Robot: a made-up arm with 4 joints. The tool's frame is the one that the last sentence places. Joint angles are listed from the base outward.
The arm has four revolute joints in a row. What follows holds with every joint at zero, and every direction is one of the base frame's.
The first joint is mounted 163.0 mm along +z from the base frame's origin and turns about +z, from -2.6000 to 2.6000 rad.
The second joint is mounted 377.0 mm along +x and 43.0 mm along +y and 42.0 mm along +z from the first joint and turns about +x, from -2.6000 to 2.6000 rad.
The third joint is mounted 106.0 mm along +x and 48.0 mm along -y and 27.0 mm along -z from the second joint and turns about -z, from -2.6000 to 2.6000 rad.
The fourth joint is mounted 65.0 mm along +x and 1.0 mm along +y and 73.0 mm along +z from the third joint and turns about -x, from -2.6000 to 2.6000 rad.
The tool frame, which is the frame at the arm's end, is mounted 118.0 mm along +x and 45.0 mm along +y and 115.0 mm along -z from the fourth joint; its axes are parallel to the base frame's.
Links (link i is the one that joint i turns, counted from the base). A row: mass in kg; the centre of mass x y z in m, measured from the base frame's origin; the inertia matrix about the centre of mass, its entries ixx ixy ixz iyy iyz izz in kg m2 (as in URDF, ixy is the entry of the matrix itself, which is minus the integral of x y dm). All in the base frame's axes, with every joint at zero. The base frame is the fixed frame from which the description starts. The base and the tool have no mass.
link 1: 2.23; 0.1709 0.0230 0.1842; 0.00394 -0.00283 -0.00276 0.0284 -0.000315 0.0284
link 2: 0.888; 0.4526 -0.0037 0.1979; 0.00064 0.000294 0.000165 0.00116 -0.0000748 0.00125
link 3: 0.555; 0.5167 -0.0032 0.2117; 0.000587 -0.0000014 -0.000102 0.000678 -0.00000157 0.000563
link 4: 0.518; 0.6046 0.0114 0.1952; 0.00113 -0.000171 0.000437 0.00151 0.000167 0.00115
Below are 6 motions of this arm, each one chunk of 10 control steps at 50 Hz.
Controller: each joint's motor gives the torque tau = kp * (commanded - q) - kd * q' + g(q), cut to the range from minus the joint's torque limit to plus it. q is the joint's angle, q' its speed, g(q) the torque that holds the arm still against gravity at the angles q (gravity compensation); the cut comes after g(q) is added. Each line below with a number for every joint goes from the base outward.
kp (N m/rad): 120 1.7 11 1.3
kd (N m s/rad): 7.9 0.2 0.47 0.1
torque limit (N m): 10 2.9 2 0.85
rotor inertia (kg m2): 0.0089 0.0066 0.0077 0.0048
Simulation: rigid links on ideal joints. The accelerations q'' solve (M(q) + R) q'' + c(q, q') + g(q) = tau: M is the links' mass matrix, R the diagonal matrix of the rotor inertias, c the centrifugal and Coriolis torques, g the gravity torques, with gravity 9.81 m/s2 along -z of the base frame. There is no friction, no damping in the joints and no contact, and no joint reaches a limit. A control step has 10 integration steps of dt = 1/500 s. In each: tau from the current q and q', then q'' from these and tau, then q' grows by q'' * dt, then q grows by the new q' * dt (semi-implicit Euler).
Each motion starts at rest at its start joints. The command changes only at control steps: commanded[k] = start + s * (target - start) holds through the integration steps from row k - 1 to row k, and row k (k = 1, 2, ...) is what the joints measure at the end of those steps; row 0 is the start. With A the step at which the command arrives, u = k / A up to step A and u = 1 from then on. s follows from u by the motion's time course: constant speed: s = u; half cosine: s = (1 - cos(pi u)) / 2; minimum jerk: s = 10 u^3 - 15 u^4 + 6 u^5; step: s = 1 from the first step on.
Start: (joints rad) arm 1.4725 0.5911 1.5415 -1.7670
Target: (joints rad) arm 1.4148 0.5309 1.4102 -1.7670
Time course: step
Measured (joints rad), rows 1 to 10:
1: 1.4692 0.5953 1.5235 -1.7692
2: 1.4619 0.6031 1.4878 -1.7711
3: 1.4529 0.6101 1.4507 -1.7695
4: 1.4437 0.6140 1.4212 -1.7642
5: 1.4352 0.6138 1.4028 -1.7566
6: 1.4279 0.6097 1.3946 -1.7490
7: 1.4219 0.6025 1.3941 -1.7428
8: 1.4171 0.5933 1.3981 -1.7394
9: 1.4135 0.5832 1.4040 -1.7391
10: 1.4109 0.5726 1.4097 -1.7417

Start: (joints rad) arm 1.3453 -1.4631 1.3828 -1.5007
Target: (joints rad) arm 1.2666 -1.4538 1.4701 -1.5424
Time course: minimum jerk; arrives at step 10
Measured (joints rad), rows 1 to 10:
1: 1.3453 -1.4632 1.3829 -1.5007
2: 1.3449 -1.4643 1.3837 -1.5009
3: 1.3436 -1.4679 1.3862 -1.5017
4: 1.3408 -1.4753 1.3916 -1.5037
5: 1.3359 -1.4873 1.4007 -1.5074
6: 1.3289 -1.5030 1.4132 -1.5134
7: 1.3200 -1.5204 1.4280 -1.5216
8: 1.3101 -1.5366 1.4432 -1.5315
9: 1.3001 -1.5488 1.4564 -1.5422
10: 1.2910 -1.5546 1.4661 -1.5525

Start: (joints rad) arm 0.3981 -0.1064 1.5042 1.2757
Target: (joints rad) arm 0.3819 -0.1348 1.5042 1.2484
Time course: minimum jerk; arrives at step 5
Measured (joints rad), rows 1 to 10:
1: 0.3981 -0.1064 1.5042 1.2756
2: 0.3978 -0.1068 1.5042 1.2750
3: 0.3969 -0.1077 1.5043 1.2732
4: 0.3952 -0.1095 1.5043 1.2700
5: 0.3930 -0.1119 1.5043 1.2659
6: 0.3905 -0.1147 1.5043 1.2614
7: 0.3879 -0.1175 1.5043 1.2572
8: 0.3856 -0.1201 1.5042 1.2535
9: 0.3835 -0.1225 1.5041 1.2506
10: 0.3819 -0.1246 1.5040 1.2485

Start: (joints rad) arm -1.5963 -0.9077 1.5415 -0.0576
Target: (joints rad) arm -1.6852 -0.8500 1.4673 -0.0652
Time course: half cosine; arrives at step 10
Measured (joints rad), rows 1 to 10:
1: -1.5964 -0.9079 1.5412 -0.0575
2: -1.5971 -0.9092 1.5399 -0.0573
3: -1.5988 -0.9122 1.5366 -0.0568
4: -1.6021 -0.9178 1.5308 -0.0563
5: -1.6074 -0.9261 1.5225 -0.0562
6: -1.6147 -0.9365 1.5121 -0.0569
7: -1.6239 -0.9479 1.5005 -0.0588
8: -1.6344 -0.9588 1.4891 -0.0619
9: -1.6455 -0.9673 1.4789 -0.0662
10: -1.6562 -0.9713 1.4711 -0.0712

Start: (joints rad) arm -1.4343 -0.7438 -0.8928 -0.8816
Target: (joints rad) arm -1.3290 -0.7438 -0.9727 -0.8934
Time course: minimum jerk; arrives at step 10
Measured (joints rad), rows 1 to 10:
1: -1.4343 -0.7438 -0.8928 -0.8815
2: -1.4339 -0.7435 -0.8932 -0.8809
3: -1.4328 -0.7428 -0.8945 -0.8790
4: -1.4301 -0.7413 -0.8974 -0.8748
5: -1.4252 -0.7390 -0.9027 -0.8680
6: -1.4174 -0.7359 -0.9107 -0.8590
7: -1.4069 -0.7328 -0.9210 -0.8493
8: -1.3940 -0.7303 -0.9330 -0.8409
9: -1.3798 -0.7290 -0.9454 -0.8360
10: -1.3655 -0.7295 -0.9570 -0.8364

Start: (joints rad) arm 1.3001 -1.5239 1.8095 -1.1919
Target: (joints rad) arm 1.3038 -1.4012 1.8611 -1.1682
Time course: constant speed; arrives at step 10
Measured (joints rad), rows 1 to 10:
1: 1.3001 -1.5236 1.8100 -1.1919
2: 1.3003 -1.5228 1.8117 -1.1920
3: 1.3006 -1.5211 1.8146 -1.1921
4: 1.3009 -1.5186 1.8187 -1.1921
5: 1.3014 -1.5152 1.8238 -1.1920
6: 1.3020 -1.5109 1.8294 -1.1916
7: 1.3025 -1.5057 1.8354 -1.1910
8: 1.3031 -1.4997 1.8414 -1.1901
9: 1.3037 -1.4929 1.8472 -1.1889
10: 1.3042 -1.4853 1.8529 -1.1874

